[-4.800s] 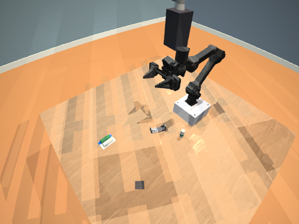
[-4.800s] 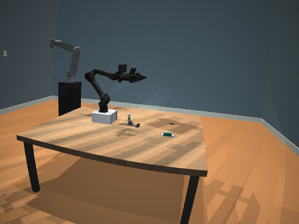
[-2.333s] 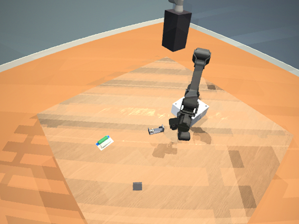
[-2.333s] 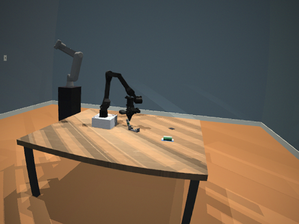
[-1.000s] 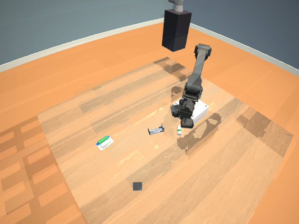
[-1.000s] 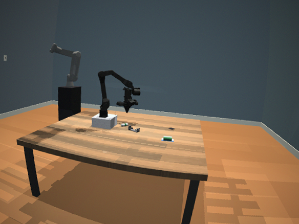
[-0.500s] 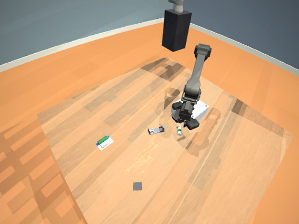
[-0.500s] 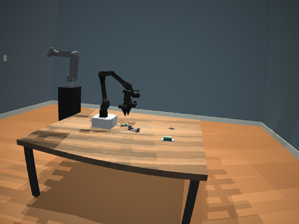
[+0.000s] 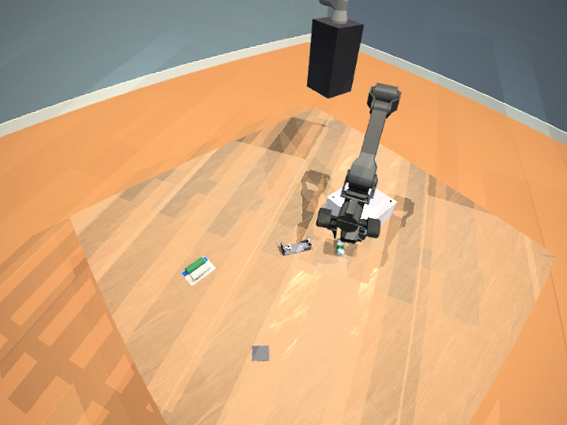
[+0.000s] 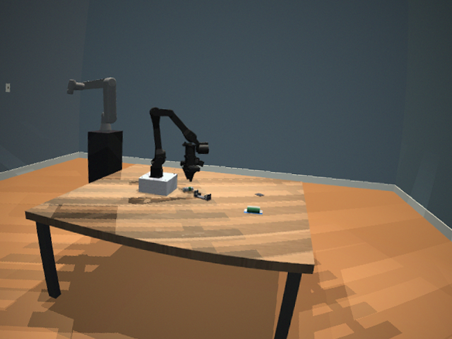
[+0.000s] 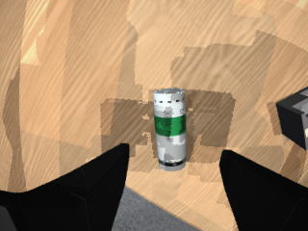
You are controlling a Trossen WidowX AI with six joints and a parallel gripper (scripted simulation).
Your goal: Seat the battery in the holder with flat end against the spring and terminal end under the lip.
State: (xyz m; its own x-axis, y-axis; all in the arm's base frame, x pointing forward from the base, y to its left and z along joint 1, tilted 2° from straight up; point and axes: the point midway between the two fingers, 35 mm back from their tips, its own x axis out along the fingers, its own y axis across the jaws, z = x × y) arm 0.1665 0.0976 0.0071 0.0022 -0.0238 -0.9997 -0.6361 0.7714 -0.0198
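Right now my gripper tip is 1 cm to the left of the battery and 5 cm above it.
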